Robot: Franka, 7 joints.
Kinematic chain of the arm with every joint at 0, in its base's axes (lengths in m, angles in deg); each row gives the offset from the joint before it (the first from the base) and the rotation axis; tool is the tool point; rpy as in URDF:
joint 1: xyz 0 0 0.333 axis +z
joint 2: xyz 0 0 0 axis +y
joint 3: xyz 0 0 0.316 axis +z
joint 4: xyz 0.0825 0 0 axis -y
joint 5: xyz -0.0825 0 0.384 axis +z
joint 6: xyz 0 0 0 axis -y
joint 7: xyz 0.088 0 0 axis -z
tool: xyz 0 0 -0.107 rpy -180 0 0
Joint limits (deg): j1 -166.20..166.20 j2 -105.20..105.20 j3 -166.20..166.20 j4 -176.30..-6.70 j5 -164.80..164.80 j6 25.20..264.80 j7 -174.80..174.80
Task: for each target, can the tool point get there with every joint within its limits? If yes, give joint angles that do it. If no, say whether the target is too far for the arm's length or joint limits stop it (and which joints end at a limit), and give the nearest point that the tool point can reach.
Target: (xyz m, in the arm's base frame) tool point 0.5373 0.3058 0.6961
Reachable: yes | joints 50.36 8.59 -32.85 -83.46 -94.44 185.19 -90.53
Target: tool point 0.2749 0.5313 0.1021
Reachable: yes | joints -75.68 -80.97 123.66 -71.31 11.96 65.84 -102.05
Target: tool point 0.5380 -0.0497 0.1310
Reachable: yes | joints -55.27 76.36 63.57 -88.50 -28.56 61.82 147.43
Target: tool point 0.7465 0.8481 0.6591
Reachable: no: too far | nearest point 0.5446 0.6187 0.5709 | short by 0.318 m
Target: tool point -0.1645 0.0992 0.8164
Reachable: yes | joints 118.16 -61.79 20.66 -123.07 118.43 185.42 -38.66
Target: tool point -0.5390 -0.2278 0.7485
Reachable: yes | joints 86.09 -70.36 57.55 -90.32 73.77 129.78 -33.97
